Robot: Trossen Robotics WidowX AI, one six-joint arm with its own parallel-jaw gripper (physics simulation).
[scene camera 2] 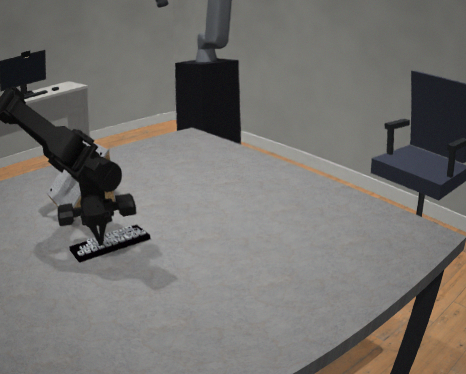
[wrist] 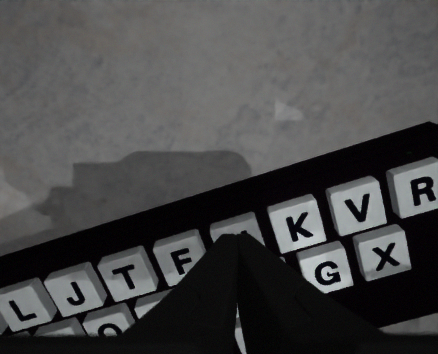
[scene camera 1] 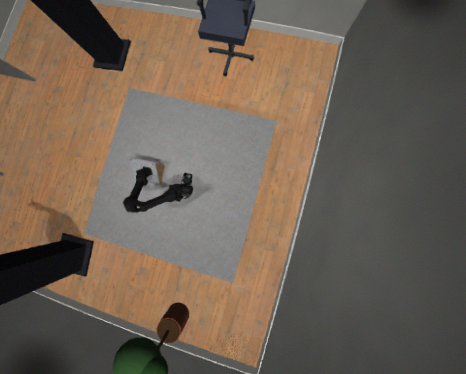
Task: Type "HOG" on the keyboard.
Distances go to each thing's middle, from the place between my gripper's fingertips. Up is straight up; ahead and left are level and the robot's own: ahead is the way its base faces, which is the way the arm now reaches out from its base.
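The black keyboard (scene camera 2: 116,238) is 1 cm below my hand, 3 cm to the left of it and 2 cm behind it. The G key (wrist: 326,266) is 2 cm to the right of my hand and 2 cm behind it, and my hand is right at the H key (wrist: 246,223).
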